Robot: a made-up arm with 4 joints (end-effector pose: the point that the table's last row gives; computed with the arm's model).
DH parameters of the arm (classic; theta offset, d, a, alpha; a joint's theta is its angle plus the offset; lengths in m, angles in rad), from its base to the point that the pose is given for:
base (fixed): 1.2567 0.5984 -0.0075 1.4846
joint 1: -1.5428 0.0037 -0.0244 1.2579
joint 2: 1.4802 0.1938 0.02 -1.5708
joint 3: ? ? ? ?
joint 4: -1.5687 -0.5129 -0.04 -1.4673
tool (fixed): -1.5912 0.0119 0 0
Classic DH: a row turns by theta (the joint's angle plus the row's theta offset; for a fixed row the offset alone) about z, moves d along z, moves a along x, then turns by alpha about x.
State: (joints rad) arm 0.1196 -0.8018 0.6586 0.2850
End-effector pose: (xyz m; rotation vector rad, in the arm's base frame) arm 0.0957 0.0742 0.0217 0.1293 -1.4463 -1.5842
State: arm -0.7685 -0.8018 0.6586 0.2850
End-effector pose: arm -0.0664 -0.3884 0.1519 -0.6119 -1.7785 -0.8903
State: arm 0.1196 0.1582 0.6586 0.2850
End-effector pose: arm 0.5511 0.0415 0.3591 0.9257 -2.1736 -1.6948
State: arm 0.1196 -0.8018 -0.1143 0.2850
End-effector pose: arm 0.1095 -0.3106 -0.0307 -0.6734 -1.9117 -1.5323
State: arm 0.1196 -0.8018 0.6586 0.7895
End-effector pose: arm 0.1073 0.0578 0.0161 0.3862 -1.7979 -1.1487
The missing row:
joint 3: 1.4673 -0.3176 -0.0703 -1.5505
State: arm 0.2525 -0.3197 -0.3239 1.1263
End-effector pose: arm 0.3557 -0.3805 0.0672 -0.5242 -2.6381 -0.8949
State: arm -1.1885 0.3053 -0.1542 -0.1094
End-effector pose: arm 0.5285 -0.4756 0.7327 0.0576 2.9753 0.8445
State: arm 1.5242 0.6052 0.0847 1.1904
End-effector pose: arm 0.6772 -0.2054 0.5625 0.0362 1.3079 1.8980
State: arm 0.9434 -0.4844 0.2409 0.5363
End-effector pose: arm 0.4476 0.2782 0.2044 0.5599 -1.5791 -2.2328
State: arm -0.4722 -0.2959 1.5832 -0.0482
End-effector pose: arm -0.0425 0.1148 0.1398 0.4997 -1.0950 -1.1556
